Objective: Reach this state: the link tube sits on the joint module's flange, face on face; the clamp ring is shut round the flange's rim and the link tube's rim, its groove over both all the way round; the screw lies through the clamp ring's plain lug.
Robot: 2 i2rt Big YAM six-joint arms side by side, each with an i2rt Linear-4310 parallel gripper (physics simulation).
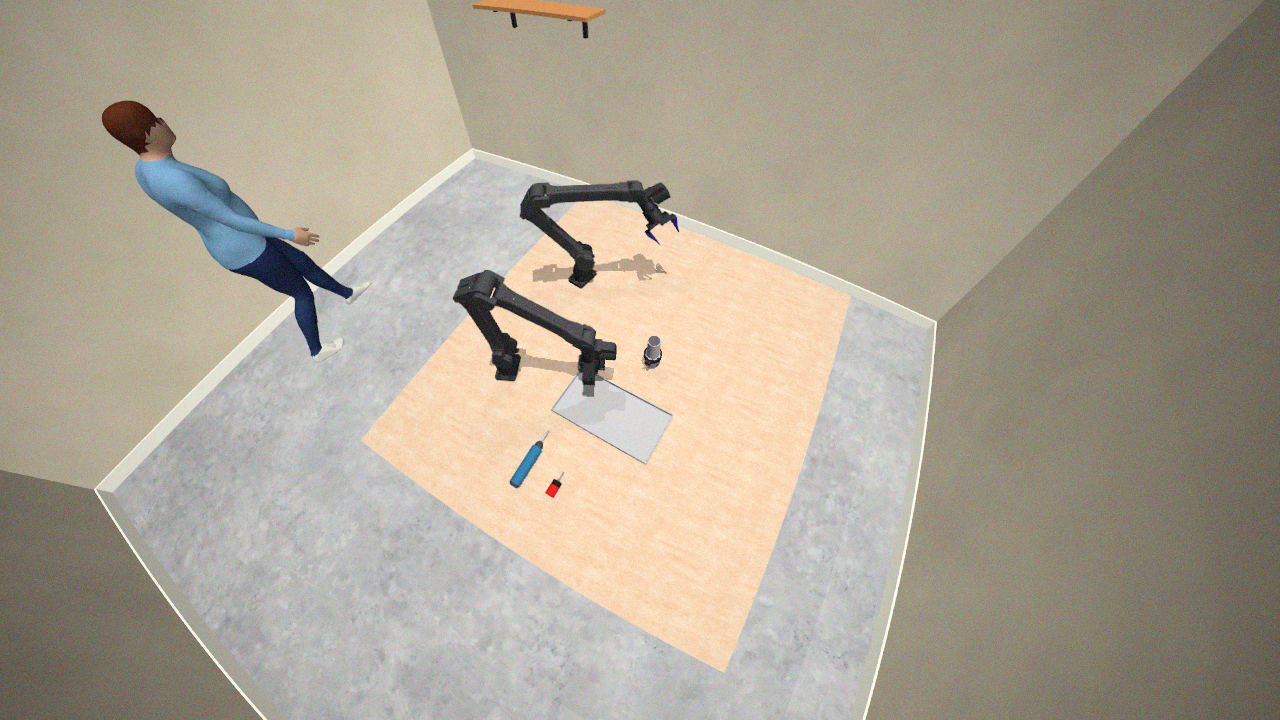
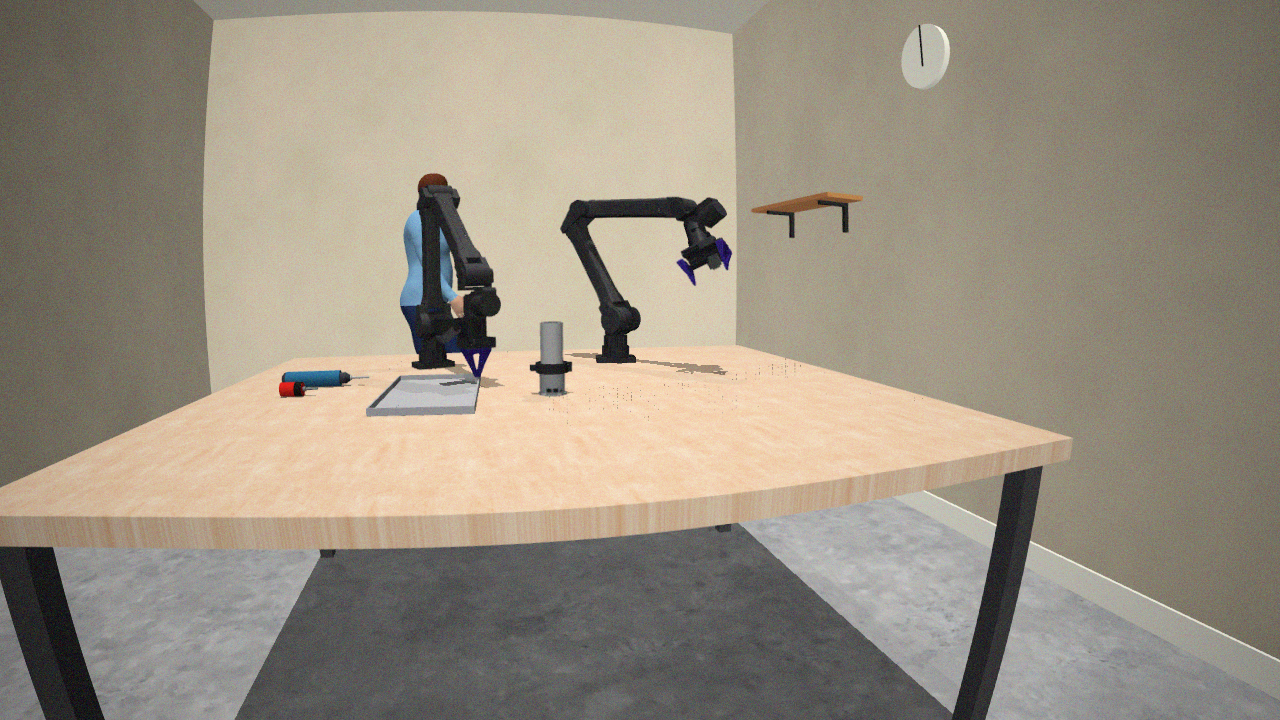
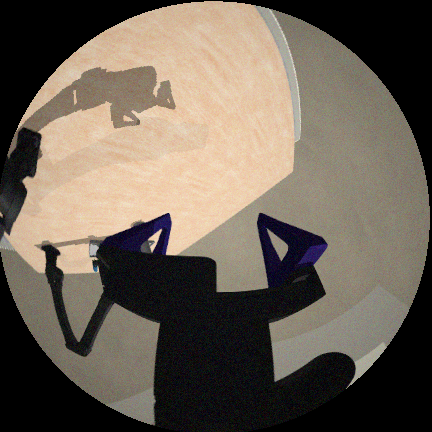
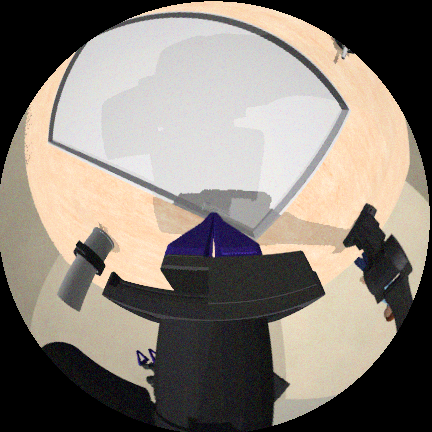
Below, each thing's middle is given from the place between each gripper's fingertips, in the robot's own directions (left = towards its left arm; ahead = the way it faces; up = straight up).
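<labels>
From my left hand, the grey link tube point(image 2: 551, 333) is 430 mm to the right, 160 mm ahead and 150 mm below. The blue screwdriver point(image 2: 327, 378) is 1010 mm to the right of my left hand, 40 mm behind it and 240 mm below it. And there's the shallow grey tray point(image 1: 624, 420), which is 710 mm to the right of my left hand, 130 mm ahead of it and 260 mm below it.
As for the shallow grey tray and my right hand, the hand is 11 cm to the left of the tray, 14 cm short of it and 1 cm above it. The blue screwdriver is 2 cm behind my right hand and 41 cm to the right of it, while the grey link tube is 17 cm ahead of my right hand, 17 cm to the left of it and 9 cm above it.
</labels>
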